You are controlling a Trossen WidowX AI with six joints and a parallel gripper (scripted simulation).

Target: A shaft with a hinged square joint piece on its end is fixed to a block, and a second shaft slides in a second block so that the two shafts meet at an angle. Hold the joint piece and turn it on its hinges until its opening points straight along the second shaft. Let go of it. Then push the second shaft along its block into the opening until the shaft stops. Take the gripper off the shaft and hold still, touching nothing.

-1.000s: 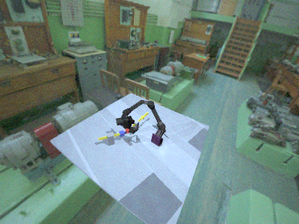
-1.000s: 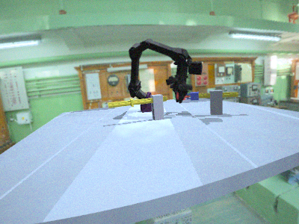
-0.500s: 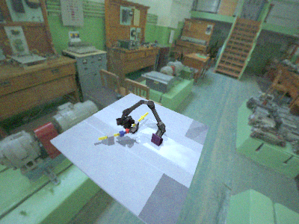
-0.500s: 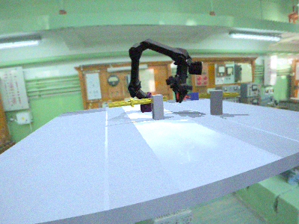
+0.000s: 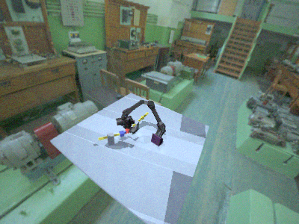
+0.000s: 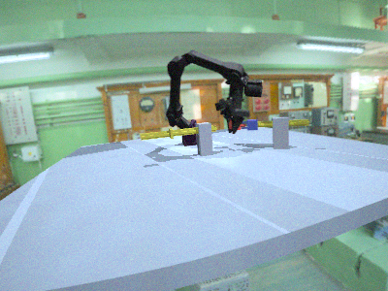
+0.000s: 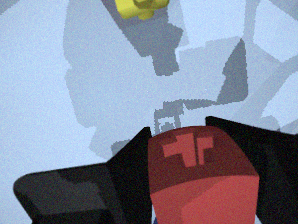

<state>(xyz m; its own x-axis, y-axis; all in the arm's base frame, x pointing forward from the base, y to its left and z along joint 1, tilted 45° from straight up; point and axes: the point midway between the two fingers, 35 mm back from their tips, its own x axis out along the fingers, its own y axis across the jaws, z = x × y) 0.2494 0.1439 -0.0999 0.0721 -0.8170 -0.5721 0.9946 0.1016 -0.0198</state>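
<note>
My gripper tip is now 3 cm below the red joint piece and 2 cm to the right of it.
</note>
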